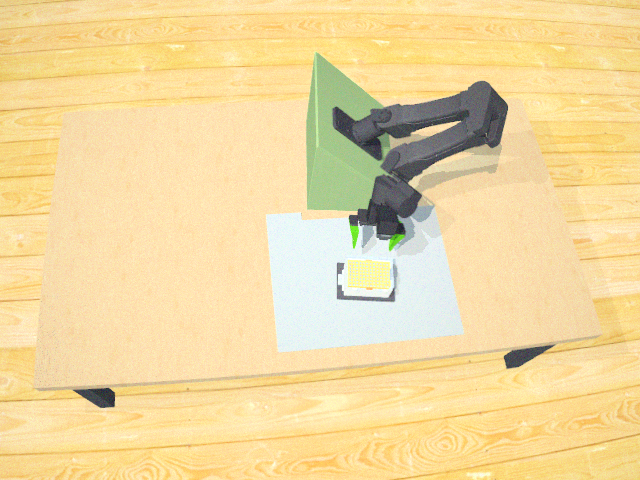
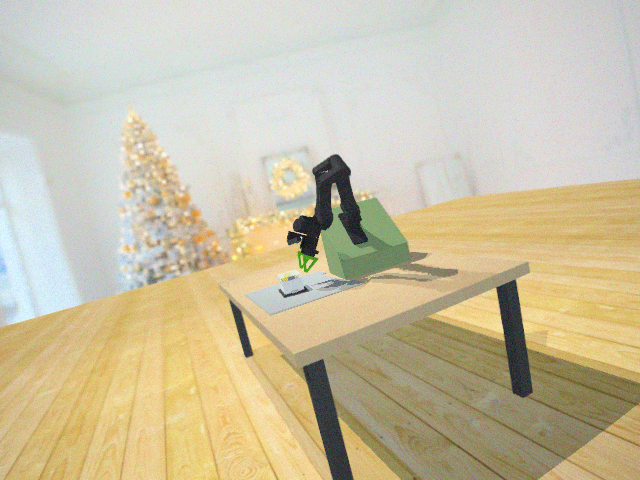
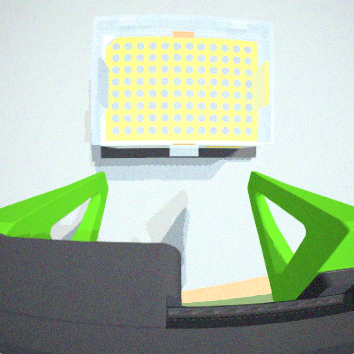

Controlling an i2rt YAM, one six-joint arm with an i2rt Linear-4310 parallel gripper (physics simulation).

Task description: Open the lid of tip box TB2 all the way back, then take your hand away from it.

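Places are measured from the arm's base along level axes (x up, y back, z right), in metres.
Where they show: gripper, fingertip midpoint: point(image 1: 371, 248) point(image 2: 303, 270) point(image 3: 177, 179); arm's base, link origin: point(image 1: 356, 135) point(image 2: 352, 228).
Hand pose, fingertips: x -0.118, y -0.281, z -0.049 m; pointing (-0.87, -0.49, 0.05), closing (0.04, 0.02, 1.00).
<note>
Each offset is from my fingertips to the top centre of the thing. "spot": to the spot under its first point. Level surfaces: height alone.
The tip box @(dz +0.006, dx +0.001, dy -0.066 m) point(image 1: 368, 274) point(image 2: 290, 283) point(image 3: 181, 87), white with a yellow 96-hole top, sits upright in a dark holder point(image 1: 356, 298) point(image 2: 293, 292) point(image 3: 132, 153). Its clear lid @(spot: dz +0.006, dx +0.001, dy -0.101 m) point(image 3: 182, 24) shows as a pale rim around the yellow top and looks closed over it, with a small tab at the side nearest my fingers. No TB2 label is readable. My gripper point(image 1: 372, 248) point(image 2: 305, 268) point(image 3: 177, 179) is open and empty, with its green fingers spread wide. It hangs above the mat on the arm-base side of the box, apart from it.
A pale blue-grey mat @(dx -0.076 m) point(image 1: 305, 320) point(image 2: 271, 305) lies under the holder on the wooden table @(dx -0.079 m) point(image 1: 155, 258) point(image 2: 413, 289). A large green wedge-shaped block point(image 1: 336, 175) point(image 2: 372, 222) carries the arm's base and stands behind the gripper, beside the mat.
</note>
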